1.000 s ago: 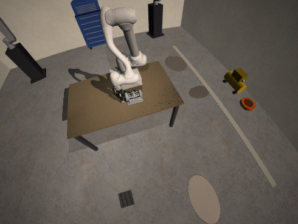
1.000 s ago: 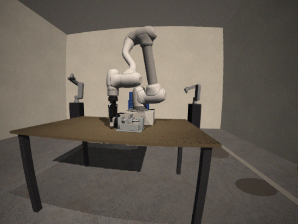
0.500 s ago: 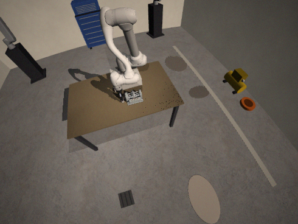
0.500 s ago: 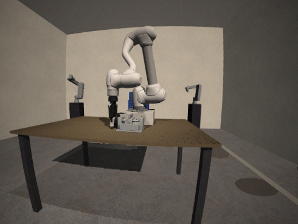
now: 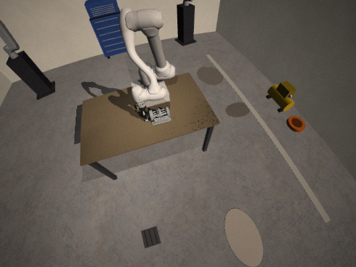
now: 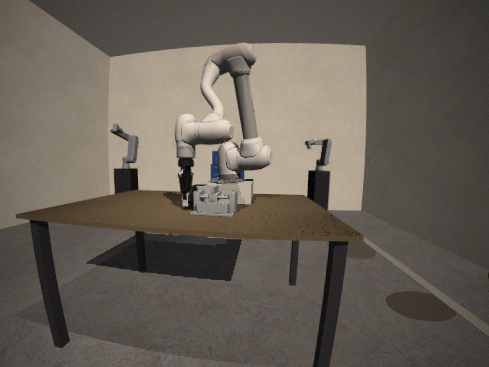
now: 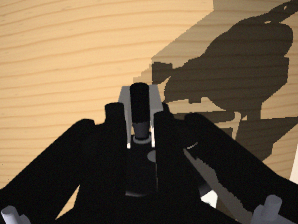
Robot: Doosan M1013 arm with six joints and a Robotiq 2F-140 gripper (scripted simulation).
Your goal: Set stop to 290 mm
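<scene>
Right now the black handwheel handle is 20 mm below my hand. The rest, counted from my hand: grey stop fixture: 140 mm to the left, 30 mm ahead, 30 mm above.
</scene>
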